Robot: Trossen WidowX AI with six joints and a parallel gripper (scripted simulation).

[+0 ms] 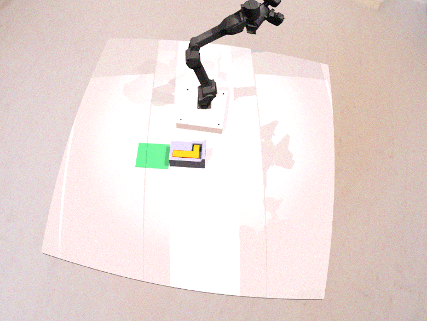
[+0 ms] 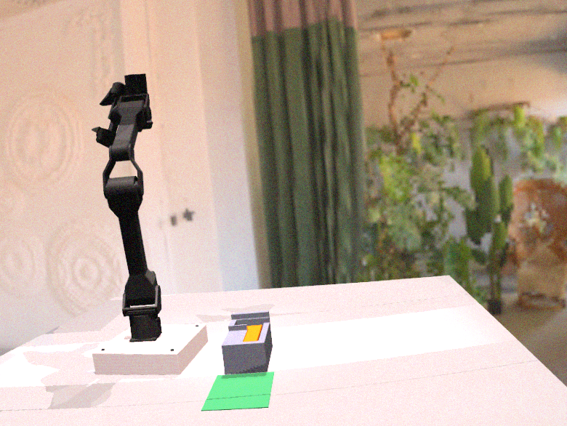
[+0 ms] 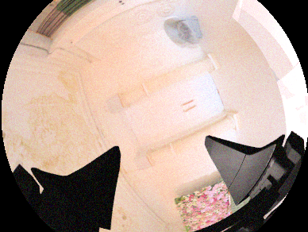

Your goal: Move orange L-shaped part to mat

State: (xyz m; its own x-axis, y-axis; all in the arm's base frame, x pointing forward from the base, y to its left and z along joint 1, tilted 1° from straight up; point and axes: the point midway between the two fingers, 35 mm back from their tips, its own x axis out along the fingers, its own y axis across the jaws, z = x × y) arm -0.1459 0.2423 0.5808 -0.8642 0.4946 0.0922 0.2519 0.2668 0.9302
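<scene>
My gripper tip is 42 cm short of the orange L-shaped part, 32 cm to the left of it and 59 cm above it. Also, from my gripper tip: green mat 41 cm ahead, 48 cm to the right, 65 cm below.
</scene>
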